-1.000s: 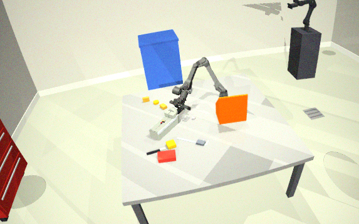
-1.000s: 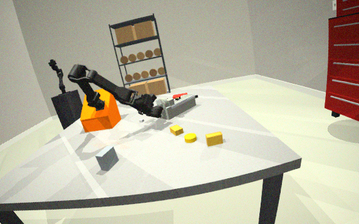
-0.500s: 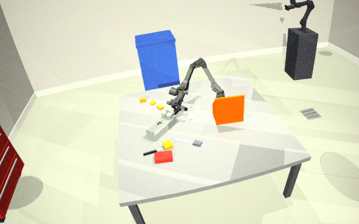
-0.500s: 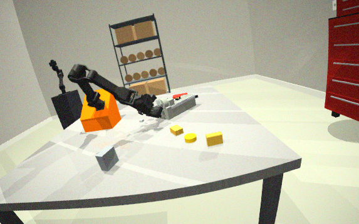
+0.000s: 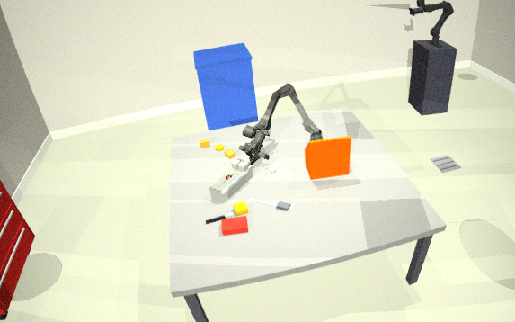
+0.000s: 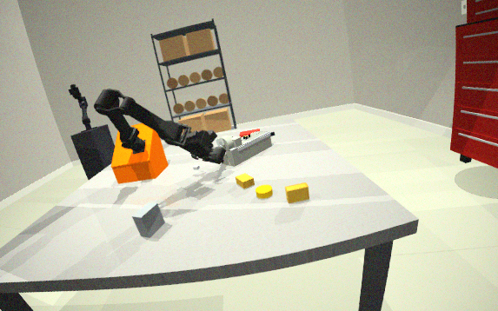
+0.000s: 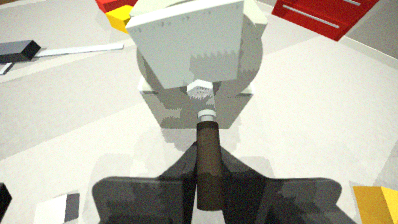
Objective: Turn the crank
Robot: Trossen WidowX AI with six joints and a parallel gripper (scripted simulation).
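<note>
Now: gripper tip 1 cm past the dark brown crank handle, 1 cm to the left of it and 3 cm below it. The rest, counted from my gripper tip: yellow block (6 cm ahead, 33 cm to the left, 2 cm below); then grey cube (15 cm behind, 40 cm to the right); then red pointer (12 cm ahead, 15 cm to the left, 5 cm above).
</note>
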